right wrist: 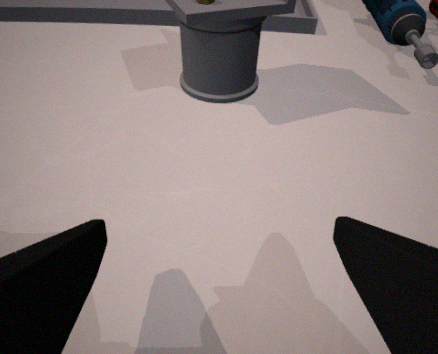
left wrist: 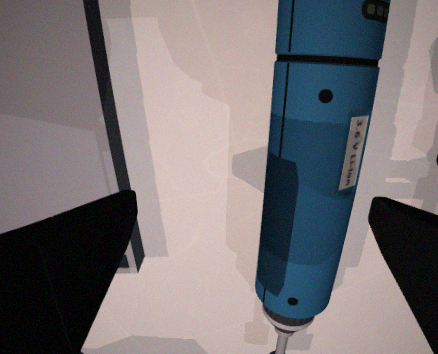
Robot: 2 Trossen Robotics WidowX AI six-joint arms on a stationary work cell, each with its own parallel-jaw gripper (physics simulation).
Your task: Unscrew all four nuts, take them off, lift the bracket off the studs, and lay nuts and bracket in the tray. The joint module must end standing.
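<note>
A blue cylindrical screwdriver with a "3.6 V Li-Ion" label lies on the table; in the left wrist view it runs lengthwise between the open fingers. My left gripper is open above it and touches nothing that I can see. The grey joint module stands upright at the top of the right wrist view. The bracket sits on it, partly cut off by the view's edge, and one brass nut shows on it. The tray shows in both views. My right gripper is open and empty, in front of the module.
A red object shows at the top right corner of the right wrist view, beside the blue screwdriver. The tray's dark wall runs close to the left fingertip in the left wrist view, and behind the module in the right wrist view.
</note>
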